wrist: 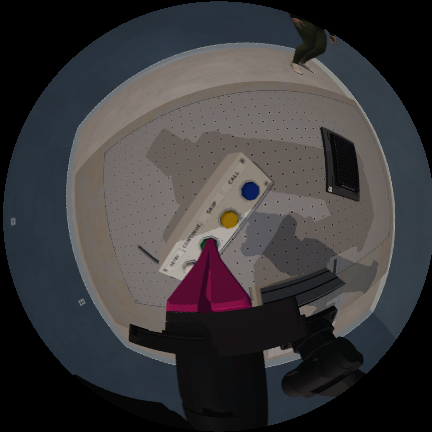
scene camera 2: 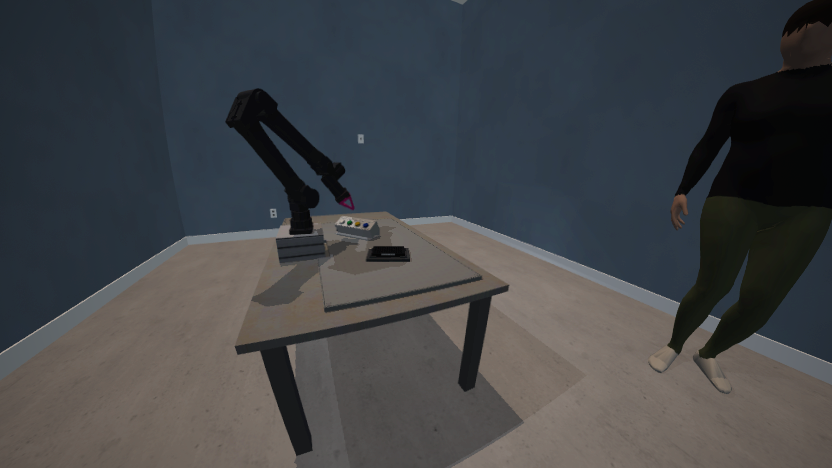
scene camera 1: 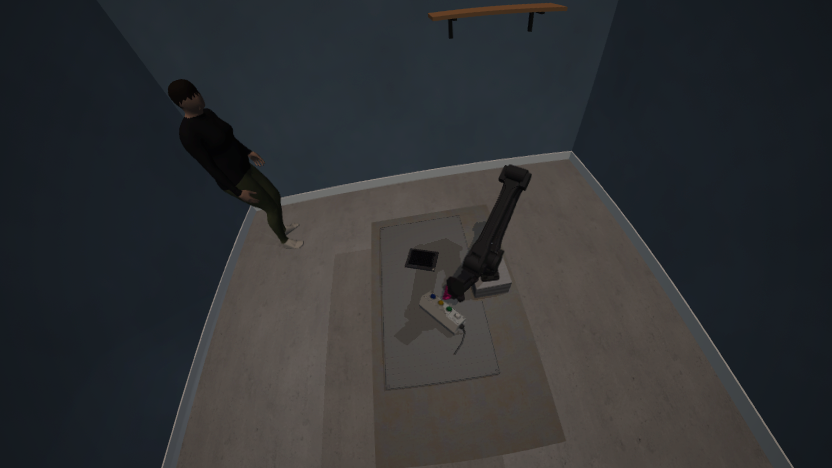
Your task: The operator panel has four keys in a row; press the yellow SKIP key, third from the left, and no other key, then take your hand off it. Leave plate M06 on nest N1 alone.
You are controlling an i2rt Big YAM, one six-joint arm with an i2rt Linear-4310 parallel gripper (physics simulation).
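The operator panel is a pale sloped box with RETRY, CONTINUE, SKIP and CALL labels. The yellow SKIP key lies between the green key and the blue key. The white key is at the cable end. My gripper is shut and empty, its magenta tip above the panel, apart from it. In the wrist view the tip overlaps the green key, partly hiding it.
A black plate sits on a dark nest on the perforated board. A cable leaves the panel. A person stands beyond the table.
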